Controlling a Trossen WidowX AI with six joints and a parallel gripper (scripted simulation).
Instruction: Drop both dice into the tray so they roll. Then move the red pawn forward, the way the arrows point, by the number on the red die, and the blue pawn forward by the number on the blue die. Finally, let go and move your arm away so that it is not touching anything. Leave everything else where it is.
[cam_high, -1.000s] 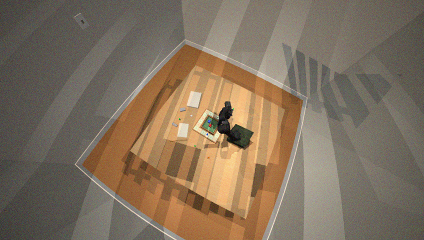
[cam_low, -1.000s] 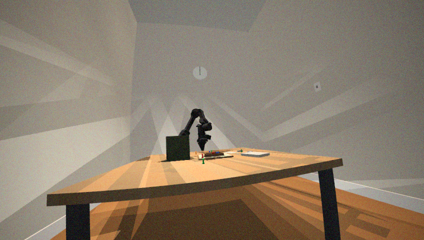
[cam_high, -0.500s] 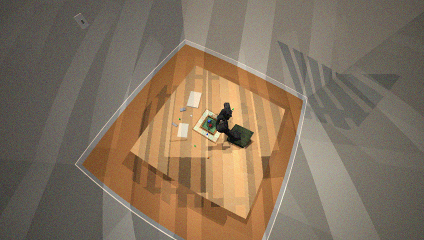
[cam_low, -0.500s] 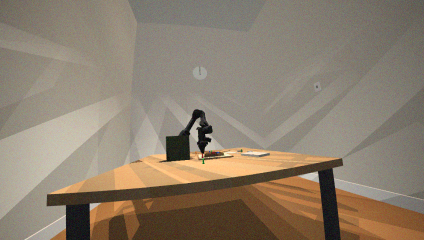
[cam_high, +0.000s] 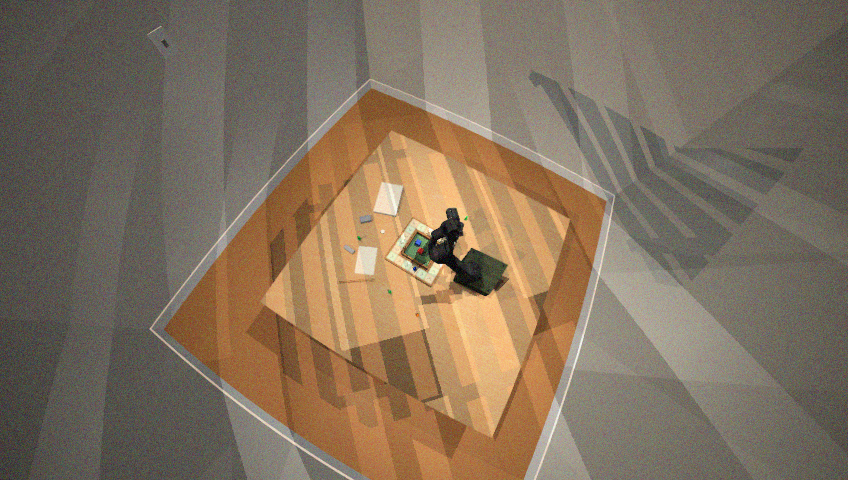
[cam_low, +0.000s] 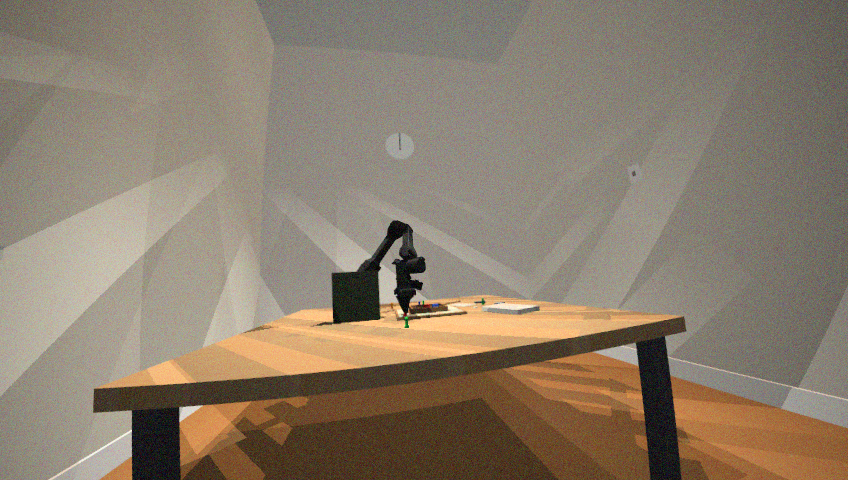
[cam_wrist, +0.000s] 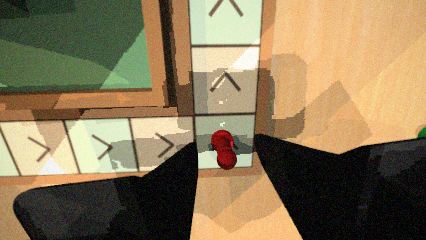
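Now: gripper tip 11 cm to the right of the green tray, 10 cm short of it and 2 cm above it. Round my gripper tip: red pawn (right at my gripper tip); then white pad (43 cm ahead, 4 cm to the right, 1 cm below).
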